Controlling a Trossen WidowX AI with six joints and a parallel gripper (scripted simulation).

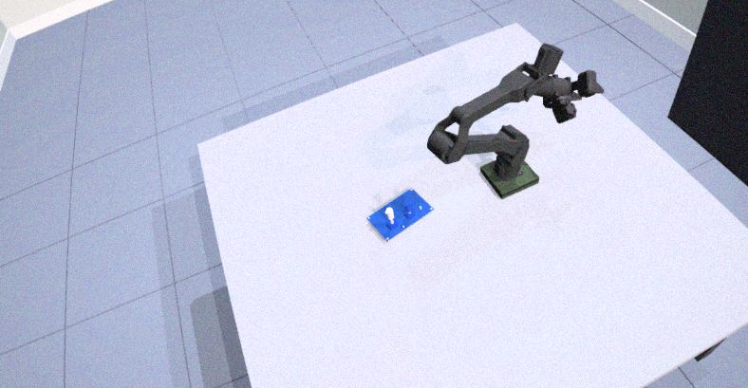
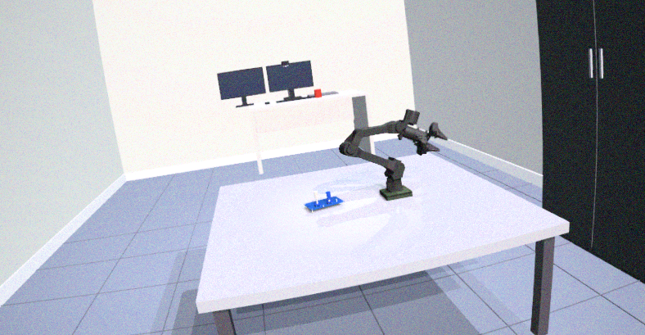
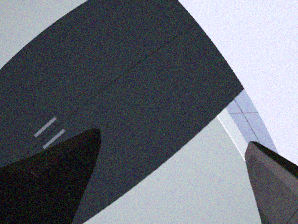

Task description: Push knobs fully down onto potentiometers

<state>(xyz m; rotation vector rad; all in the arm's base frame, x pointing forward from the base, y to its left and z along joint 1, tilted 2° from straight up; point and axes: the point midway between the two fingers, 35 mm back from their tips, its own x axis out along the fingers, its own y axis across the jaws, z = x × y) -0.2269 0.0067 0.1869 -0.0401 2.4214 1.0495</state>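
My gripper tip is now 63 cm short of the white knob, 13 cm above it and 1 cm to the right of it.
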